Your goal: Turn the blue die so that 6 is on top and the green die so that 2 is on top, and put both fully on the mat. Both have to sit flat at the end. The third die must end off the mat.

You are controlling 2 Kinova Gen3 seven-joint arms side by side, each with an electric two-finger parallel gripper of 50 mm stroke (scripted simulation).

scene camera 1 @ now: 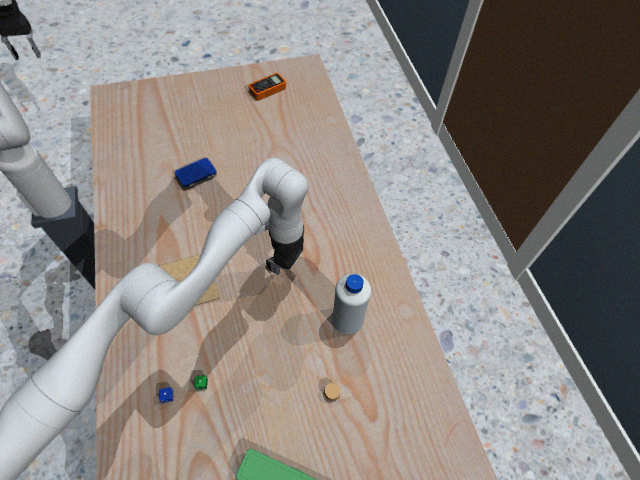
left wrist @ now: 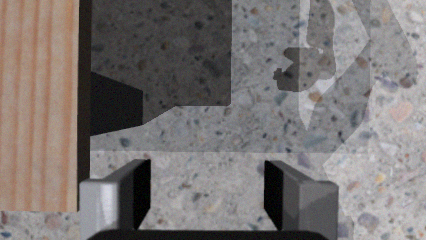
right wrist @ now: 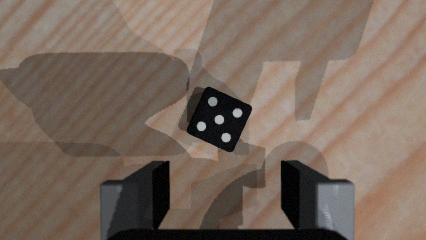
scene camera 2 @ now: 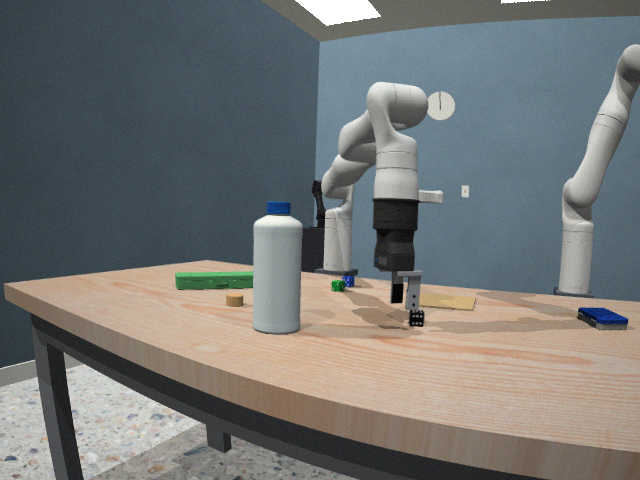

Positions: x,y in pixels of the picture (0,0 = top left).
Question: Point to a white bottle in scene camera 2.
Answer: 277,255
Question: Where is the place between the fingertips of my left gripper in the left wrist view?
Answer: At 207,184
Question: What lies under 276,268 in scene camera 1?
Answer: My right gripper.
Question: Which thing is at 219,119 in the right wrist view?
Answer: A black die.
